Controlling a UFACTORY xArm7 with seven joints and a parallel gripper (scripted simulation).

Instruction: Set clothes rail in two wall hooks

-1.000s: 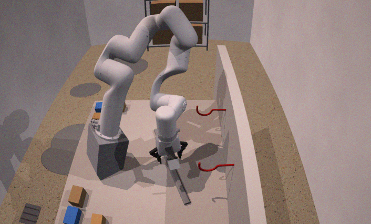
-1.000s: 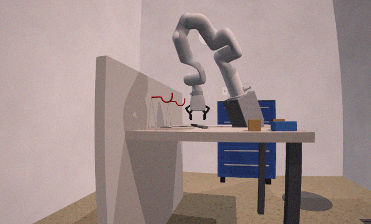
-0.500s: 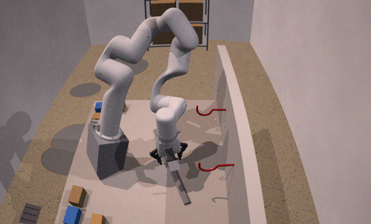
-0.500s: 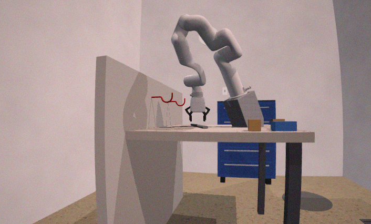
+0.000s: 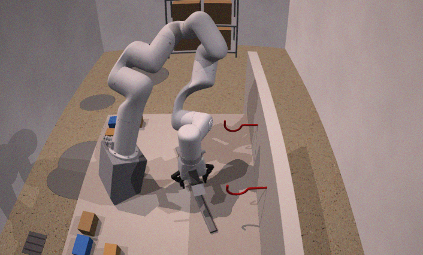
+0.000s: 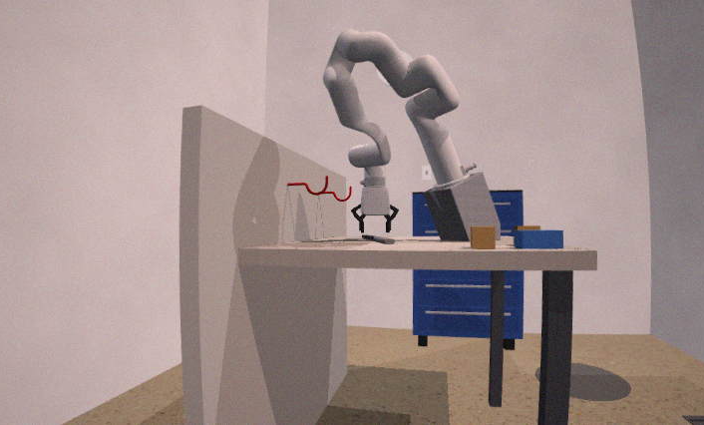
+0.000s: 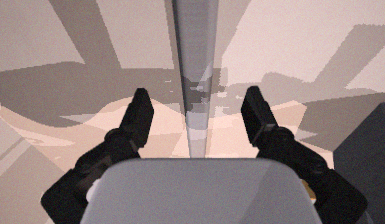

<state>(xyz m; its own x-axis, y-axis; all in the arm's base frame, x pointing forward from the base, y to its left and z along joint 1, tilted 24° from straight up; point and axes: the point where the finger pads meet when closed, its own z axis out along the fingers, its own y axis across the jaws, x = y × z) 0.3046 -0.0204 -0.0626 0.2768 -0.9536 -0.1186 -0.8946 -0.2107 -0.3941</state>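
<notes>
The clothes rail lies 3 cm below my hand. Round my hand: wall panel 28 cm ahead, 26 cm below.
</notes>
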